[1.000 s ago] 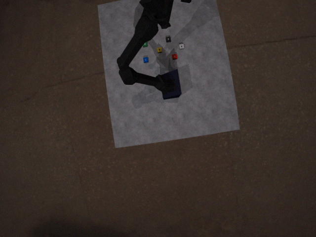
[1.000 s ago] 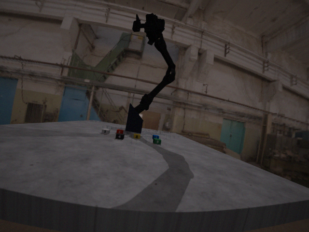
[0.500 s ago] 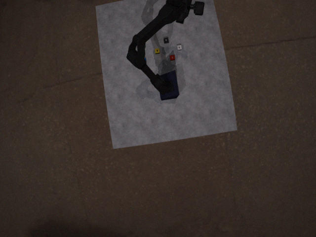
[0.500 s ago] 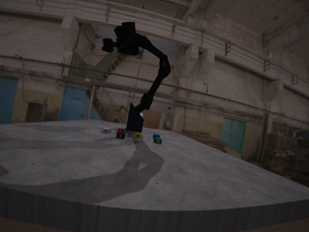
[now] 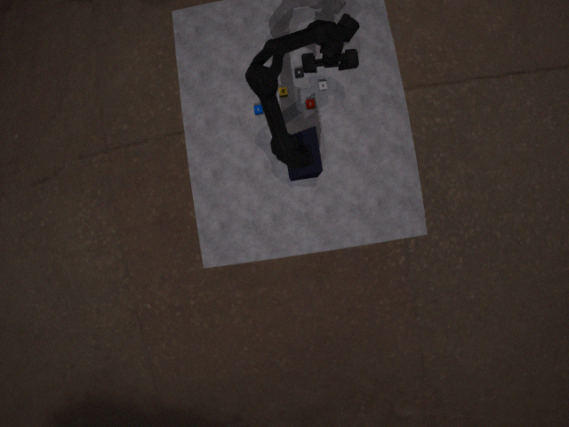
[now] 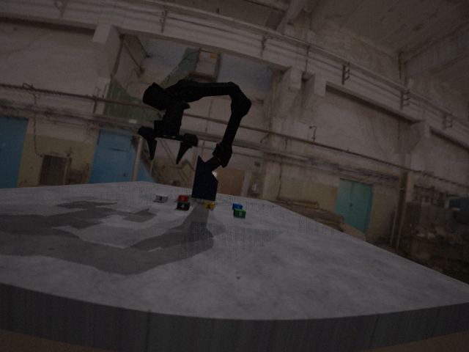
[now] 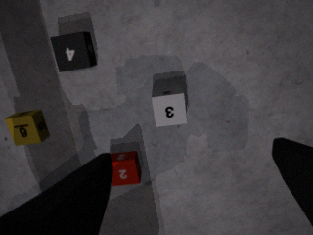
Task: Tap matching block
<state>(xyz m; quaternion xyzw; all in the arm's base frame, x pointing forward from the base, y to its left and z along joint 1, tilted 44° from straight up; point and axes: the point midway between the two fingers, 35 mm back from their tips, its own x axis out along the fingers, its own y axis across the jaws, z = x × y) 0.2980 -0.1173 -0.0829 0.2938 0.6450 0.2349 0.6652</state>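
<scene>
My gripper tip is now 170 mm to the right of the yellow block, 120 mm above it and 10 mm past it. Also, from my gripper tip: red block 120 mm below, 80 mm behind, 70 mm to the left; then black block 120 mm below, 90 mm to the left, 60 mm ahead; then white block 120 mm below, 10 mm to the left, 10 mm behind.
</scene>
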